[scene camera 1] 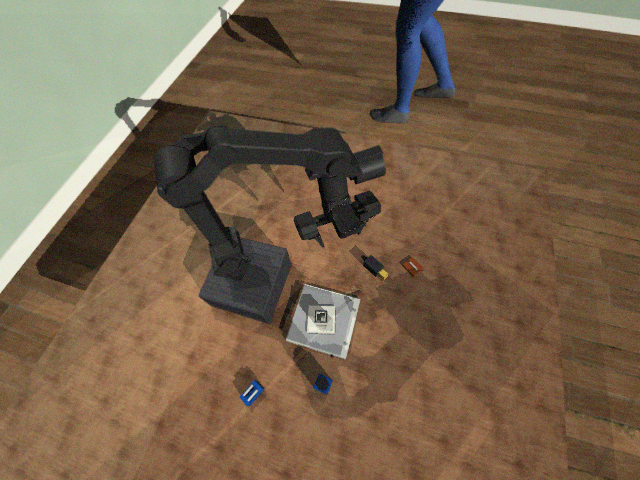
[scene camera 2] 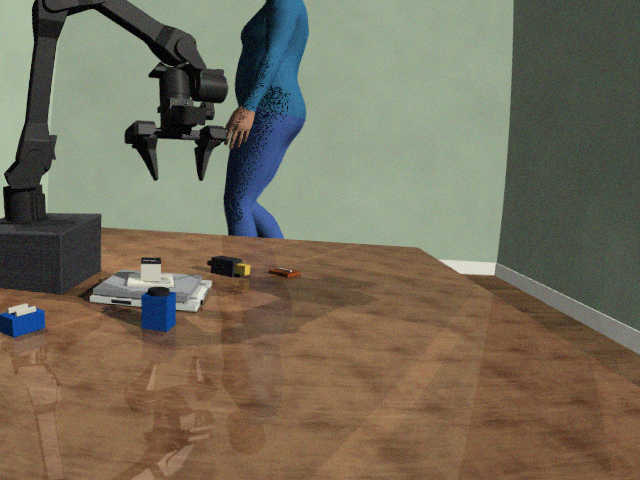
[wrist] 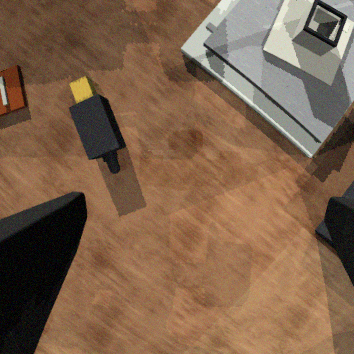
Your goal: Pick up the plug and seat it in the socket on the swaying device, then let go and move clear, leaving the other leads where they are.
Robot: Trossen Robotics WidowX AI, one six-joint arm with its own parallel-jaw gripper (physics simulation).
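The plug (scene camera 1: pixel 374 265) (scene camera 2: pixel 225 265) (wrist: pixel 97 127), a black block with a yellow nose and a short black stub behind, lies on the brown surface. My gripper (scene camera 1: pixel 341 239) (scene camera 2: pixel 178 179) (wrist: pixel 209 207) is open and empty, high above the surface. In the wrist view the plug is towards the upper left, beyond the left finger's tip. The device (scene camera 1: pixel 338 338) (scene camera 2: pixel 188 289) (wrist: pixel 240 50) is a grey plate on a white base. Its socket (scene camera 1: pixel 316 316) (scene camera 2: pixel 150 271) (wrist: pixel 320 37) is a white, black-rimmed square housing standing upright on a cream pad.
An orange block (scene camera 1: pixel 413 265) (scene camera 2: pixel 284 272) (wrist: pixel 12 95) lies near the plug's yellow end. A blue block with a black round top (scene camera 1: pixel 323 383) (scene camera 2: pixel 158 311) and a blue block with white bars (scene camera 1: pixel 251 393) (scene camera 2: pixel 22 322) are near the device. A person (scene camera 1: pixel 410 51) (scene camera 2: pixel 273 103) stands behind.
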